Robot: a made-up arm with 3 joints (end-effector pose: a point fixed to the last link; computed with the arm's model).
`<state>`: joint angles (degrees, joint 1 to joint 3).
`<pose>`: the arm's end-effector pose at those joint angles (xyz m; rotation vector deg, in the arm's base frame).
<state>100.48 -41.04 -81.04</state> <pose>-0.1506 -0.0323 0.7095 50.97 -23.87 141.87</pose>
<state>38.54 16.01 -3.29</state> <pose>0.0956 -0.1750 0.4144 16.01 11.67 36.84</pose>
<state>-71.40 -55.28 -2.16</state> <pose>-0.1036 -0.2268 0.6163 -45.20 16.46 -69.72</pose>
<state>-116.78 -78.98 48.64</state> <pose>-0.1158 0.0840 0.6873 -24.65 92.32 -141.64</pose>
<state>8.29 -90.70 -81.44</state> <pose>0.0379 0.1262 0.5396 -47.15 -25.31 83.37</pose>
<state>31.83 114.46 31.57</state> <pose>-0.1894 0.0421 0.3830 91.78 62.15 31.50</pose>
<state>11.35 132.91 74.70</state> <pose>-0.2815 0.0993 0.3896 85.57 72.82 54.86</pose>
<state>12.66 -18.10 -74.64</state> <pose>0.0793 -0.0321 0.7148 16.26 -52.42 52.45</pose>
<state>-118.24 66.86 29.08</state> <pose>0.1340 -0.2018 0.3143 63.58 -60.69 -83.54</pose>
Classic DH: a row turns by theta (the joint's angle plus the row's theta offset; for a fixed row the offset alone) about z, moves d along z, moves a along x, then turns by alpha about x. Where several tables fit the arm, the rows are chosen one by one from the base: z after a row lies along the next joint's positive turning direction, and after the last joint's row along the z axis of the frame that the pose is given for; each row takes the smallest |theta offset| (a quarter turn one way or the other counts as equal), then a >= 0, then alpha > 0; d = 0 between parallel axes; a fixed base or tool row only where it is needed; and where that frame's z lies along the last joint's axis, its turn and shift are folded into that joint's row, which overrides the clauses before.
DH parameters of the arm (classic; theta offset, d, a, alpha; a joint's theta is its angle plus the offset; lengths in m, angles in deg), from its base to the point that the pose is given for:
base (fixed): 9.53 1.0857 -0.0242 -13.62
joint 1: 80.73 -0.5568 0.0389 92.24
joint 2: 75.96 -0.1737 0.0287 109.82
joint 3: 80 -0.2833 0.1509 115.73
tool (fixed): -22.11 -0.2247 0 0

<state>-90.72 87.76 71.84</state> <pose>0.1818 0.0235 0.2570 83.79 -5.20 -39.17</pose>
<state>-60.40 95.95 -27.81</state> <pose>0.1140 -0.2216 0.4661 83.98 -89.96 -38.60</pose>
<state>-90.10 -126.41 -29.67</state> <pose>0.0844 -0.2346 0.6517 -82.05 64.74 -43.13</pose>
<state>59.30 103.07 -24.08</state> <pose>-0.0211 -0.0192 0.4145 104.20 40.00 14.44</pose>
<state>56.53 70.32 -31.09</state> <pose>0.0591 -0.0543 0.4313 83.11 19.09 31.13</pose>
